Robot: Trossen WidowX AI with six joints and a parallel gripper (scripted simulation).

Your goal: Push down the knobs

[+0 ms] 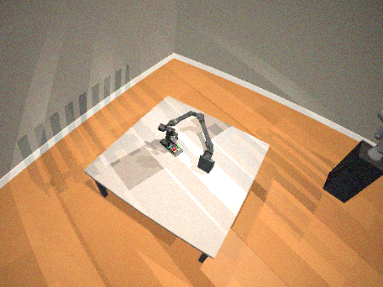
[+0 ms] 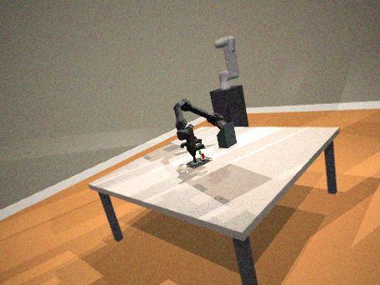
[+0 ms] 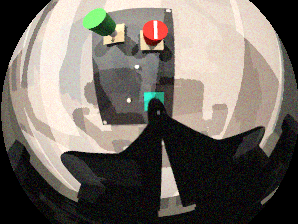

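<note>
Right now my gripper tip is 70 mm past the red knob and 10 mm above it.
</note>
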